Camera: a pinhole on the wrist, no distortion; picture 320 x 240 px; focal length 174.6 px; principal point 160.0 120.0 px. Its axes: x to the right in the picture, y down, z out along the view. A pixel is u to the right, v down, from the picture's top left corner.
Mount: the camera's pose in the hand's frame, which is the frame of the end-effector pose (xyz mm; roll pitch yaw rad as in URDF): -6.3 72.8 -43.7 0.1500 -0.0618 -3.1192
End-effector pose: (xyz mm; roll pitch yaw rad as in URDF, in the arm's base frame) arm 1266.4 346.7 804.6 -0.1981 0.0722 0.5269
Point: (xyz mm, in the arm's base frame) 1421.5 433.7 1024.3
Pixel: 60.0 231.7
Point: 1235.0 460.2 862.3
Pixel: 126.4 110.2
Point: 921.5 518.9 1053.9
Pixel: 279.5 43.9
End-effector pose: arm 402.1 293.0 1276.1 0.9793 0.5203 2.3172
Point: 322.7 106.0 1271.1
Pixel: behind the camera
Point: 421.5 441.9 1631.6
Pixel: 211.6 66.0
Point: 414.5 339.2 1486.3
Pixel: 239.3 82.7
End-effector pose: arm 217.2 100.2 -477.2 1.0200 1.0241 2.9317
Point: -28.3 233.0 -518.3
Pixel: 35.8 102.6
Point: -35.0 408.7 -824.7
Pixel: outside the picture
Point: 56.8 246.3 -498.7
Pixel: 73.4 151.2
